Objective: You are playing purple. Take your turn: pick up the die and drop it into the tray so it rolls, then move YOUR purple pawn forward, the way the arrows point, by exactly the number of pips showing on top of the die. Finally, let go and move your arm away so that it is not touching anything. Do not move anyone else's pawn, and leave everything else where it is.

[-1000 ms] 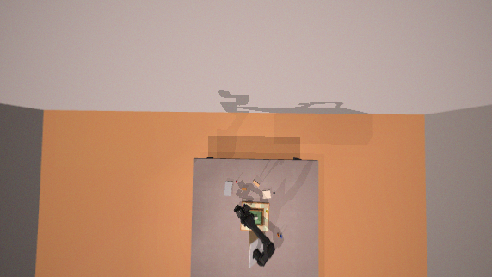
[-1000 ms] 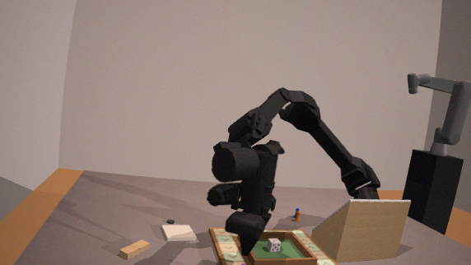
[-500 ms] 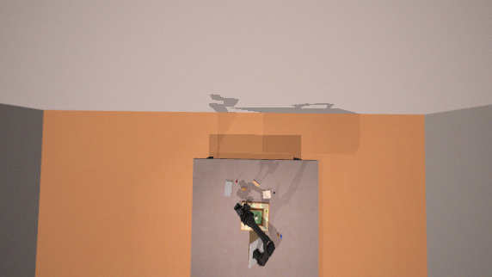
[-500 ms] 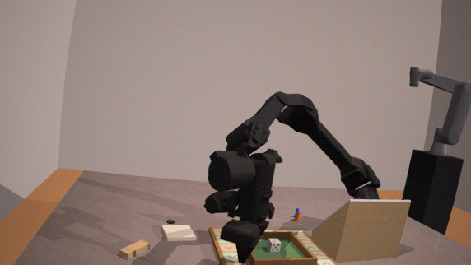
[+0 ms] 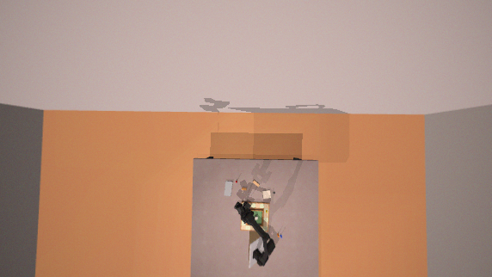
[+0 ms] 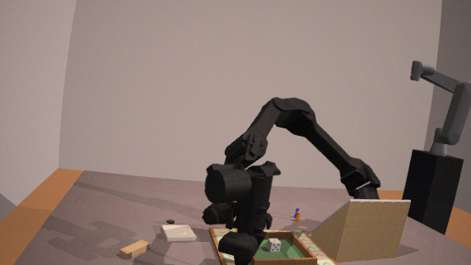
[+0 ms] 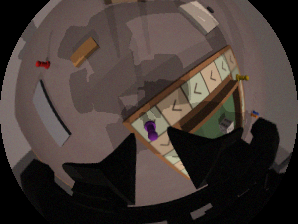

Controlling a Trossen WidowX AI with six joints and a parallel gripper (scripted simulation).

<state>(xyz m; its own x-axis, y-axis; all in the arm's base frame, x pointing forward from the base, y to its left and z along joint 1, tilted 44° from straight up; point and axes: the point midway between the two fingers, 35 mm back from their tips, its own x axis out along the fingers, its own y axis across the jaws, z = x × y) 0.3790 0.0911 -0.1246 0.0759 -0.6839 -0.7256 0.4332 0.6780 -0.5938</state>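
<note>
Right now the purple pawn is 10 mm below my gripper tip. The rest, counted from my gripper tip: grey slab: 180 mm to the left, 140 mm ahead, 30 mm below; then yellow pawn: 230 mm to the right, 30 mm behind, 10 mm below; then white die: 140 mm to the right, 110 mm behind, 10 mm below.
</note>
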